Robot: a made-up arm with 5 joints. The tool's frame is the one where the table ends. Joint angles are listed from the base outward.
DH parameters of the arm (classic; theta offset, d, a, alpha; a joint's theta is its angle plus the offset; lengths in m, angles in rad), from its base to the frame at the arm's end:
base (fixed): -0.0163 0 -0.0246 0
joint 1: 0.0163 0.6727 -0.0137 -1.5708
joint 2: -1.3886 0 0.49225 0
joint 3: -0.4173 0 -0.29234 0
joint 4: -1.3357 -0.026 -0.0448 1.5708
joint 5: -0.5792 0 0.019 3.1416
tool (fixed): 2.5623 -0.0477 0 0
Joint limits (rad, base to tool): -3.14..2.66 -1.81..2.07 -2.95..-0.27 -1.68..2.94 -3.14..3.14
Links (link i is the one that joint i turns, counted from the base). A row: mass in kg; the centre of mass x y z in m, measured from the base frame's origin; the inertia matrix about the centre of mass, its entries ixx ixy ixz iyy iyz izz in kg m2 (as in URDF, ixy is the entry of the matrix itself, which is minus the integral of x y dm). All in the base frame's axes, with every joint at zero. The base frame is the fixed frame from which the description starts. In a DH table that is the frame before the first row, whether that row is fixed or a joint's. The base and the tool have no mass.
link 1: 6.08; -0.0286 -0.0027 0.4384; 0.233 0 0.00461 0.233 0 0.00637
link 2: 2.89; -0.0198 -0.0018 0.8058; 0.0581 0 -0.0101 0.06 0 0.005
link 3: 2.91; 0.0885 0.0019 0.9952; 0.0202 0 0.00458 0.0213 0 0.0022
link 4: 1.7; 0.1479 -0.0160 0.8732; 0.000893 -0.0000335 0 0.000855 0 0.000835
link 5: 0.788; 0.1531 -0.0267 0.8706; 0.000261 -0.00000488 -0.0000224 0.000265 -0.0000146 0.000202
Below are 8 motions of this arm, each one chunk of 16 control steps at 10 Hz.
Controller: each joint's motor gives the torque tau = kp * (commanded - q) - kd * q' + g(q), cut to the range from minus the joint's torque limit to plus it. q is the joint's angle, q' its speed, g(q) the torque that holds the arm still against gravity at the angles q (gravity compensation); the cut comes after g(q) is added. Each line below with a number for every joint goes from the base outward.
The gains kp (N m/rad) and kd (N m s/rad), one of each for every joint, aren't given. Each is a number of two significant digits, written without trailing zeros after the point. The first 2 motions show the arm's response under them.
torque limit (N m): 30 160 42 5.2 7.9
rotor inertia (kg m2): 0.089 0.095 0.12 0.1 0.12
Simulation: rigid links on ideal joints. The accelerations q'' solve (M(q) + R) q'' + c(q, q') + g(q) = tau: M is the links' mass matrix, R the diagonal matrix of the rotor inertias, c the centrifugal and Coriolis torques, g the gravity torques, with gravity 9.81 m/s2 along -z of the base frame. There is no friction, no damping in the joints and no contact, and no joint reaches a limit. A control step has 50 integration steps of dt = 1/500 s. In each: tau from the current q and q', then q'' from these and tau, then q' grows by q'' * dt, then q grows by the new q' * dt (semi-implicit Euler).
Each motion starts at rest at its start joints. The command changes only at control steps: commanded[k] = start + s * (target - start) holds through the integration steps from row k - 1 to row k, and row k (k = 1, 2, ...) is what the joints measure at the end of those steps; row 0 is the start. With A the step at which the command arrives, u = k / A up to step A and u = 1 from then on. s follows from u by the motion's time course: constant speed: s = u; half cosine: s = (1 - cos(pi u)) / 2; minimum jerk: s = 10 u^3 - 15 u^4 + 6 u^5; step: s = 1 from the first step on.
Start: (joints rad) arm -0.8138 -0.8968 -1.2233 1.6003 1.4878
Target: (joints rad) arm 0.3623 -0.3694 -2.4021 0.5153 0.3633
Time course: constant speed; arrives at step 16
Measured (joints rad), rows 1 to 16:
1: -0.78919 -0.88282 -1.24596 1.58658 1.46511
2: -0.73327 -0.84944 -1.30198 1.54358 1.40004
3: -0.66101 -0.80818 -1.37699 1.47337 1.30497
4: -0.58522 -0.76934 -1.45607 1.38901 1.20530
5: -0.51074 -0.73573 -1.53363 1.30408 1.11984
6: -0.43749 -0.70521 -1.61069 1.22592 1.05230
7: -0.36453 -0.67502 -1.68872 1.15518 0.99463
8: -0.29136 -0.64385 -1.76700 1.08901 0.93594
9: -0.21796 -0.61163 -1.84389 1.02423 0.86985
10: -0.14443 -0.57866 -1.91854 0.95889 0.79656
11: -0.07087 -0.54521 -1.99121 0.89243 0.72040
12: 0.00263 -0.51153 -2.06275 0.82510 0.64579
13: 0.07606 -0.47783 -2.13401 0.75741 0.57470
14: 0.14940 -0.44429 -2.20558 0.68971 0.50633
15: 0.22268 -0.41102 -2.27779 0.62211 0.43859
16: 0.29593 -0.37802 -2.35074 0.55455 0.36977
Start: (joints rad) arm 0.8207 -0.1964 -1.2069 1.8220 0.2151
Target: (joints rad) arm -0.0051 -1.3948 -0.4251 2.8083 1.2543
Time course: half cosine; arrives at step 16
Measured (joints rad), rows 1 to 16:
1: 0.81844 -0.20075 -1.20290 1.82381 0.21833
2: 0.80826 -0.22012 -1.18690 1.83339 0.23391
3: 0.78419 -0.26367 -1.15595 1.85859 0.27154
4: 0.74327 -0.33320 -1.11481 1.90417 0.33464
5: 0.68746 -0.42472 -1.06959 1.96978 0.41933
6: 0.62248 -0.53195 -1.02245 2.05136 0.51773
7: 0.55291 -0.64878 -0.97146 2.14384 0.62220
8: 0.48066 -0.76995 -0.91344 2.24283 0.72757
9: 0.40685 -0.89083 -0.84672 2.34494 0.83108
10: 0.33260 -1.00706 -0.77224 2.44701 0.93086
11: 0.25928 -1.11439 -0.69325 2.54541 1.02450
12: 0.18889 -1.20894 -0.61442 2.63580 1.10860
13: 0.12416 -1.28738 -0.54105 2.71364 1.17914
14: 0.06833 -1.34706 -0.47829 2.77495 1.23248
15: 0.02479 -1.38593 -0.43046 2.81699 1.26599
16: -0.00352 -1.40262 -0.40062 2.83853 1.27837
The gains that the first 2 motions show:
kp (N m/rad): 38 160 22 6.2 9.2
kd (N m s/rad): 5.4 12 2.7 0.67 0.53
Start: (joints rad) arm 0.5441 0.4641 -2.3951 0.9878 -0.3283
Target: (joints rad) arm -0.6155 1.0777 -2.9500 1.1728 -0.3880
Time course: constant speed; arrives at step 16
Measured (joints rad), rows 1 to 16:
1: 0.53537 0.48072 -2.42703 0.98877 -0.32922
2: 0.50732 0.51347 -2.47545 0.99264 -0.33214
3: 0.45823 0.55386 -2.51574 1.00115 -0.33680
4: 0.39202 0.59812 -2.54302 1.01465 -0.34209
5: 0.31448 0.64428 -2.56135 1.03189 -0.34700
6: 0.23089 0.69043 -2.57640 1.05074 -0.35110
7: 0.14508 0.73488 -2.59326 1.06903 -0.35456
8: 0.05946 0.77657 -2.61557 1.08519 -0.35786
9: -0.02456 0.81533 -2.64498 1.09854 -0.36137
10: -0.10624 0.85165 -2.68118 1.10927 -0.36519
11: -0.18528 0.88647 -2.72236 1.11816 -0.36919
12: -0.26166 0.92088 -2.76598 1.12625 -0.37317
13: -0.33560 0.95578 -2.80950 1.13449 -0.37699
14: -0.40749 0.99179 -2.85099 1.14358 -0.38065
15: -0.47784 1.02913 -2.88937 1.15386 -0.38424
16: -0.54724 1.06767 -2.92453 1.16533 -0.38784

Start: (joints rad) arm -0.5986 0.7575 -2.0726 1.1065 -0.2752
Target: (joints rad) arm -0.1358 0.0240 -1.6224 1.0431 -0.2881
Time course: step
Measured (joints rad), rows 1 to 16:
1: -0.55439 0.47409 -1.63095 1.12747 -0.28261
2: -0.39461 0.11635 -1.41134 1.14545 -0.29314
3: -0.15313 -0.05687 -1.58449 1.10946 -0.29558
4: -0.01748 -0.08147 -1.83089 1.03248 -0.28969
5: -0.03007 -0.07237 -1.93195 0.96381 -0.28315
6: -0.08492 -0.05217 -1.89907 0.93612 -0.28159
7: -0.12199 -0.01675 -1.80673 0.95224 -0.28471
8: -0.13850 0.02373 -1.69933 0.99593 -0.28909
9: -0.14305 0.05414 -1.60255 1.04514 -0.29168
10: -0.14186 0.06591 -1.53581 1.08195 -0.29148
11: -0.13871 0.06073 -1.51089 1.09744 -0.28948
12: -0.13582 0.04683 -1.52623 1.09202 -0.28738
13: -0.13423 0.03212 -1.56670 1.07289 -0.28640
14: -0.13404 0.02050 -1.61167 1.04999 -0.28673
15: -0.13473 0.01314 -1.64543 1.03177 -0.28774
16: -0.13566 0.01040 -1.66194 1.02253 -0.28862

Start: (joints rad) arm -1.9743 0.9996 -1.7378 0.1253 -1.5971
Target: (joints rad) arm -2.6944 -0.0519 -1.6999 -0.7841 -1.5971
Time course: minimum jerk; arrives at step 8
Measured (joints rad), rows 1 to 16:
1: -1.97512 0.99377 -1.73073 0.12348 -1.59709
2: -1.98184 0.95408 -1.68958 0.10836 -1.59694
3: -2.00661 0.84358 -1.60913 0.05477 -1.59639
4: -2.06839 0.64850 -1.54343 -0.06238 -1.59556
5: -2.19362 0.39778 -1.57046 -0.24583 -1.59548
6: -2.41649 0.15467 -1.70768 -0.46024 -1.59717
7: -2.71690 -0.02967 -1.87016 -0.64980 -1.59983
8: -2.85939 -0.14525 -1.97804 -0.78182 -1.60254
9: -2.79267 -0.18798 -2.02792 -0.84311 -1.60498
10: -2.73798 -0.16772 -2.00687 -0.84263 -1.60526
11: -2.71441 -0.11418 -1.92027 -0.81018 -1.60264
12: -2.70252 -0.05543 -1.79990 -0.77506 -1.59818
13: -2.69548 -0.01279 -1.68346 -0.75469 -1.59386
14: -2.69147 0.00327 -1.60242 -0.75325 -1.59142
15: -2.69002 -0.00440 -1.57437 -0.76525 -1.59158
16: -2.69061 -0.02412 -1.59640 -0.78077 -1.59381

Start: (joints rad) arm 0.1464 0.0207 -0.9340 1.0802 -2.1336
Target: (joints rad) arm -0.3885 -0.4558 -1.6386 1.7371 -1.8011
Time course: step
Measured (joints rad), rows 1 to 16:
1: 0.01759 -0.14021 -1.02487 1.28841 -2.03282
2: -0.26066 -0.35107 -1.32788 1.61966 -1.83757
3: -0.39766 -0.46719 -1.69200 1.81628 -1.69062
4: -0.40183 -0.53482 -1.92978 1.83871 -1.65975
5: -0.39955 -0.57146 -2.00362 1.76644 -1.72081
6: -0.39790 -0.56581 -1.97637 1.68508 -1.80503
7: -0.39536 -0.52546 -1.89206 1.64211 -1.85578
8: -0.39189 -0.47246 -1.77681 1.64806 -1.85651
9: -0.38857 -0.42834 -1.65731 1.68833 -1.82549
10: -0.38630 -0.40644 -1.56128 1.73829 -1.79252
11: -0.38549 -0.40795 -1.51057 1.77647 -1.77746
12: -0.38590 -0.42360 -1.51199 1.79167 -1.78231
13: -0.38687 -0.44189 -1.55290 1.78389 -1.79671
14: -0.38786 -0.45646 -1.60824 1.76150 -1.80856
15: -0.38868 -0.46602 -1.65483 1.73641 -1.81169
16: -0.38923 -0.47064 -1.68128 1.71849 -1.80732

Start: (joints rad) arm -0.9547 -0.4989 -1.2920 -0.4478 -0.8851
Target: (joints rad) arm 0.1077 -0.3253 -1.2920 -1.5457 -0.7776
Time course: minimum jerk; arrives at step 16
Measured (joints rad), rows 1 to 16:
1: -0.95365 -0.49877 -1.29212 -0.44842 -0.88503
2: -0.94634 -0.49772 -1.29292 -0.45342 -0.88445
3: -0.92574 -0.49431 -1.29494 -0.47033 -0.88241
4: -0.88633 -0.48714 -1.29794 -0.50752 -0.87788
5: -0.82551 -0.47552 -1.30090 -0.57066 -0.87027
6: -0.74376 -0.45960 -1.30263 -0.66070 -0.85972
7: -0.64423 -0.44019 -1.30238 -0.77393 -0.84700
8: -0.53202 -0.41856 -1.30007 -0.90323 -0.83320
9: -0.41347 -0.39619 -1.29615 -1.03973 -0.81942
10: -0.29550 -0.37471 -1.29140 -1.17415 -0.80656
11: -0.18493 -0.35565 -1.28669 -1.29782 -0.79533
12: -0.08800 -0.34029 -1.28277 -1.40329 -0.78626
13: -0.00969 -0.32942 -1.28021 -1.48493 -0.77975
14: 0.04700 -0.32319 -1.27930 -1.53957 -0.77596
15: 0.08196 -0.32108 -1.28008 -1.56741 -0.77474
16: 0.09893 -0.32189 -1.28243 -1.57282 -0.77546

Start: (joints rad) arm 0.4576 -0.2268 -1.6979 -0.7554 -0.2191
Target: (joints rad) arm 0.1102 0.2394 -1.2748 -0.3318 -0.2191
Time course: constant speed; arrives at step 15
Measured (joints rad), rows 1 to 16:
1: 0.44804 -0.21756 -1.70220 -0.74956 -0.21909
2: 0.43018 -0.19393 -1.70139 -0.73097 -0.21918
3: 0.40939 -0.15990 -1.68385 -0.70061 -0.21932
4: 0.38789 -0.12068 -1.64874 -0.66424 -0.21935
5: 0.36614 -0.08053 -1.60299 -0.62774 -0.21921
6: 0.34405 -0.04251 -1.55524 -0.59450 -0.21897
7: 0.32144 -0.00816 -1.51219 -0.56515 -0.21876
8: 0.29829 0.02262 -1.47714 -0.53860 -0.21869
9: 0.27477 0.05113 -1.44991 -0.51319 -0.21878
10: 0.25109 0.07902 -1.42781 -0.48755 -0.21896
11: 0.22750 0.10755 -1.40725 -0.46093 -0.21912
12: 0.20410 0.13735 -1.38525 -0.43318 -0.21921
13: 0.18090 0.16840 -1.36028 -0.40459 -0.21921
14: 0.15784 0.20028 -1.33230 -0.37554 -0.21914
15: 0.13481 0.23245 -1.30229 -0.34644 -0.21907
16: 0.11525 0.25451 -1.26947 -0.32165 -0.21906

